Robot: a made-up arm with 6 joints.
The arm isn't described. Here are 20 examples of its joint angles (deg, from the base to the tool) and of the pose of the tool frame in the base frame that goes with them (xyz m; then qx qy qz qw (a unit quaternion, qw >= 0)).
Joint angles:
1: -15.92 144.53 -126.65 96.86 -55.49 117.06
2: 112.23 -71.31 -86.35 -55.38 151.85 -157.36
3: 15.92 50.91 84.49 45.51 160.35 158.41
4: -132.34 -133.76 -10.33 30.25 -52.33 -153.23
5: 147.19 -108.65 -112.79 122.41 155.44 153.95
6: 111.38 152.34 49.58 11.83 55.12 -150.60
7: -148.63 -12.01 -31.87 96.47 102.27 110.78
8: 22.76 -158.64 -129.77 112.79 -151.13 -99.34
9: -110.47 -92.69 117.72 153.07 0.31 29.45
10: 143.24 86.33 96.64 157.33 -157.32 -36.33
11: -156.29 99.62 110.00 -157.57 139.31 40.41
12: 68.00 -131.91 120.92 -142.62 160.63 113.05
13: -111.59 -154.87 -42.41 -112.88 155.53 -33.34
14: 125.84 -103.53 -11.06 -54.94 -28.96 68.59
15: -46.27 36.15 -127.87 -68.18 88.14 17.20
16: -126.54 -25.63 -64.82 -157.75 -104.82 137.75
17: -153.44 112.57 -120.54 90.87 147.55 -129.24
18: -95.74 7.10 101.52 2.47 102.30 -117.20
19: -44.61 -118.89 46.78 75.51 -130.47 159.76
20: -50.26 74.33 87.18 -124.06 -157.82 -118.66
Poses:
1: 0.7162 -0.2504 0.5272 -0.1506 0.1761 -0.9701 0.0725
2: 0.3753 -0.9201 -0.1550 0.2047 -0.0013 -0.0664 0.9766
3: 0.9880 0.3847 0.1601 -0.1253 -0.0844 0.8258 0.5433
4: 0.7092 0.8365 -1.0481 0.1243 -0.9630 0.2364 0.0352
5: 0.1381 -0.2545 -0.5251 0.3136 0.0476 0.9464 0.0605
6: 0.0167 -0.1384 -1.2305 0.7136 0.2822 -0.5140 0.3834
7: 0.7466 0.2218 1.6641 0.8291 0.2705 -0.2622 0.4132
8: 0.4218 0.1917 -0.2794 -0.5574 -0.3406 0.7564 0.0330
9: 0.1934 0.2855 1.1678 0.4740 -0.1102 0.5088 0.7101
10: -0.4939 0.3111 -0.4305 0.1565 -0.1341 -0.5063 0.8373
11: -0.3288 -0.1957 -0.5446 0.2426 -0.5766 0.3761 0.6836
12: -0.3494 -0.6643 0.5119 -0.9634 -0.0209 0.0733 0.2570
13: 0.1334 0.1051 -1.0910 0.1954 -0.4193 -0.2251 0.8575
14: 0.8332 -1.4057 -0.3341 -0.8268 0.4465 -0.3419 0.0124
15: -0.3053 0.3004 0.9176 0.6729 -0.4626 -0.2352 0.5271
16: 0.8294 0.8304 1.1074 -0.2176 -0.1205 -0.9675 0.0460
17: -0.5147 -0.3897 0.7257 -0.6422 0.6231 -0.3998 0.1989
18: -0.0428 -0.8120 0.6405 -0.1656 0.9288 -0.0449 0.3284
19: -1.0200 0.9730 0.1952 0.8955 0.0413 -0.3684 0.2464
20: 0.7510 -0.5775 -0.2434 -0.0225 -0.4414 -0.3308 0.8338
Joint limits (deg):
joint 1: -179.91..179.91
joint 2: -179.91..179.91
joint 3: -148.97..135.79
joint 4: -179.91..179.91
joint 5: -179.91..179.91
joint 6: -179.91..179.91
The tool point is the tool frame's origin. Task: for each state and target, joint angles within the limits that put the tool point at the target. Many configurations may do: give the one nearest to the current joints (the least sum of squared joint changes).
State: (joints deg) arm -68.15 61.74 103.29 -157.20 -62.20 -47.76
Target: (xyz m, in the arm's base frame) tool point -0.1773 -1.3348 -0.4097
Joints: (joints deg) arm -104.09 81.85 54.23 -155.90 -46.40 -48.24
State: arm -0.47 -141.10 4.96 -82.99 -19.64 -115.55
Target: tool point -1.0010 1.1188 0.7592
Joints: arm -41.99 -106.93 61.90 -87.67 -24.76 -115.83
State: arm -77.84 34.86 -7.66 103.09 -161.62 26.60
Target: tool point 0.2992 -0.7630 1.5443
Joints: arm -67.71 34.00 -4.96 105.11 -143.96 23.33
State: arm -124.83 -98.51 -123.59 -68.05 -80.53 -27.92
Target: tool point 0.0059 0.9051 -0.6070
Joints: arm -75.88 -86.85 -84.62 -70.18 -71.38 -28.07
